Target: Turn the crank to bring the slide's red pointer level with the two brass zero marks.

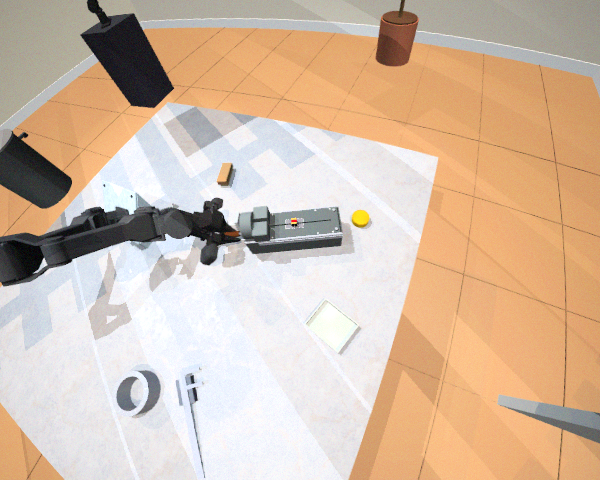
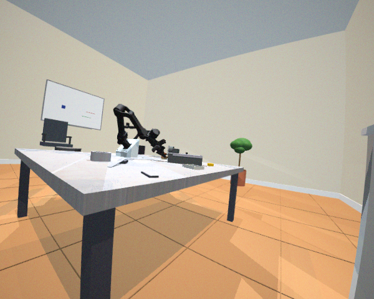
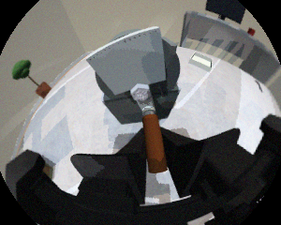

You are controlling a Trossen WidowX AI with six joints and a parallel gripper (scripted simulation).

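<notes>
My gripper tip is now 2 cm past the orange-brown crank handle, 1 cm to the left of it and 2 cm below it. From my gripper tip the other things lie so: tan block 19 cm behind, 22 cm to the left, 2 cm below; pale square tile 32 cm ahead, 14 cm to the right, 3 cm below; red pointer 15 cm ahead, 7 cm to the left, 5 cm above.
</notes>
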